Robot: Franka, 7 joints.
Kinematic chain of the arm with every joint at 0, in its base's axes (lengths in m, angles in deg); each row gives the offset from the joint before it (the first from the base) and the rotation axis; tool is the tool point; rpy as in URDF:
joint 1: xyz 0 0 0.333 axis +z
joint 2: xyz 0 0 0 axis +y
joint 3: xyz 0 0 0.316 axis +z
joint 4: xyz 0.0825 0 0 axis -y
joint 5: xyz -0.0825 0 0.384 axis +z
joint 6: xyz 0 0 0 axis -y
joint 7: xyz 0.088 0 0 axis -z
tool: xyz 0 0 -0.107 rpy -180 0 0
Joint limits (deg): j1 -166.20..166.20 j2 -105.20..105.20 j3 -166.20..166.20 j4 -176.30..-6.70 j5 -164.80..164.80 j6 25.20..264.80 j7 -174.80..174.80
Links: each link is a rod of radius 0.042 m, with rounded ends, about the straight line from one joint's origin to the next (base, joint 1, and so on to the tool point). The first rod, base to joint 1, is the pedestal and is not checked.
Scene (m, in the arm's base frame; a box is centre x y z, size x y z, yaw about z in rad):
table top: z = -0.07
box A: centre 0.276 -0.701 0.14 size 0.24 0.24 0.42 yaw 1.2
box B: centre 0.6 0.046 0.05 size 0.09 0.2 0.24 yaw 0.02
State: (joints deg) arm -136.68 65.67 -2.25 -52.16 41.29 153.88 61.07
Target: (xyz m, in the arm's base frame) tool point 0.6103 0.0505 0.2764
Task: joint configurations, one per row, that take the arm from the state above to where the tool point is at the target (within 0.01 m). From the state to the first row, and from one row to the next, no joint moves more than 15 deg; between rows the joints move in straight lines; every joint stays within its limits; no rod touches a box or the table.
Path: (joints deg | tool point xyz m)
1: -128.85 59.37 11.48 -57.92 41.37 150.25 61.07 | -0.4527 -0.6872 0.2787
2: -121.03 53.06 25.20 -63.68 41.45 146.63 61.07 | -0.2258 -0.7786 0.3411
3: -113.20 46.76 38.93 -69.44 41.53 143.00 61.07 | 0.0288 -0.7883 0.4225
4: -105.38 40.46 52.65 -75.20 41.61 139.38 61.07 | 0.2760 -0.7010 0.5118
5: -90.59 45.91 58.41 -87.45 41.59 136.02 61.07 | 0.5103 -0.5169 0.3991
6: -75.81 51.35 64.16 -99.70 41.56 132.66 61.07 | 0.6310 -0.2418 0.3195
7: -61.02 56.80 69.91 -111.95 41.54 129.30 61.07 | 0.6103 0.0505 0.2763

